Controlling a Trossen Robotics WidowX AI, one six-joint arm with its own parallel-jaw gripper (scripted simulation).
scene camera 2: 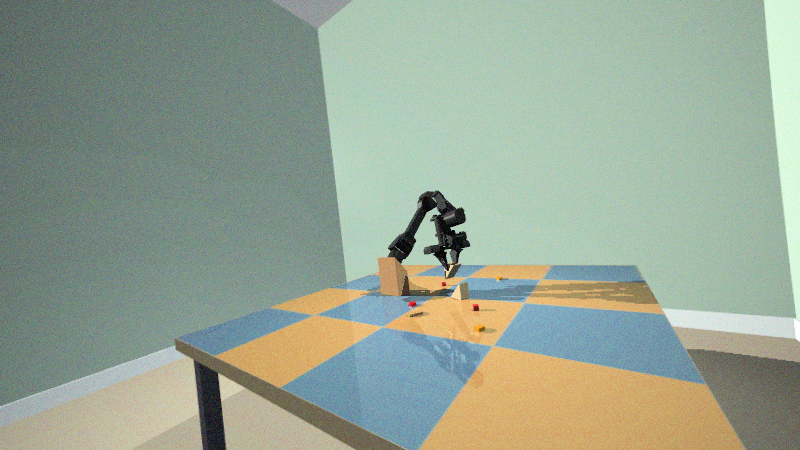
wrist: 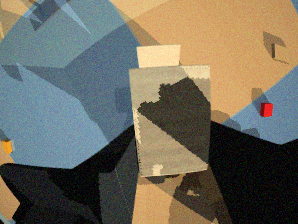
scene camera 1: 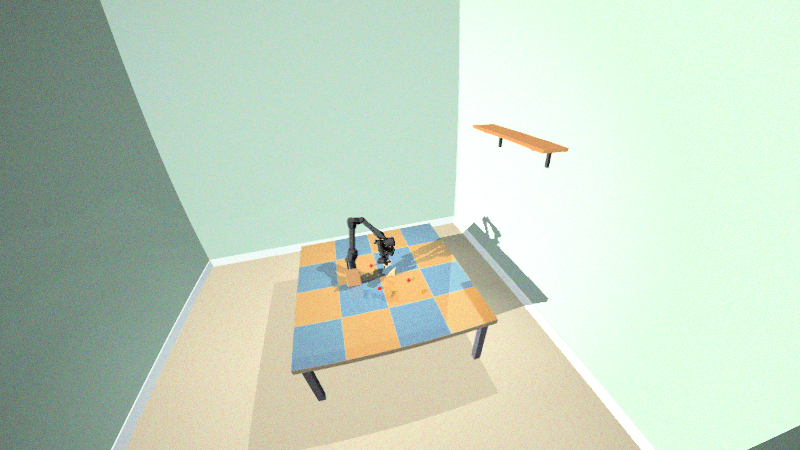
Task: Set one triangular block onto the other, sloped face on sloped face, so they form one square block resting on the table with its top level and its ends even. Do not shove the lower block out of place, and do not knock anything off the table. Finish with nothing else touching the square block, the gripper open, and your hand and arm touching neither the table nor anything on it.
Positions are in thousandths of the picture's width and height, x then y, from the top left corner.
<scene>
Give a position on a tan triangular block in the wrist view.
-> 559,243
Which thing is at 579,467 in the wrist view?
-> A tan triangular block.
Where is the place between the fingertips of my gripper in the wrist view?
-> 565,569
</scene>
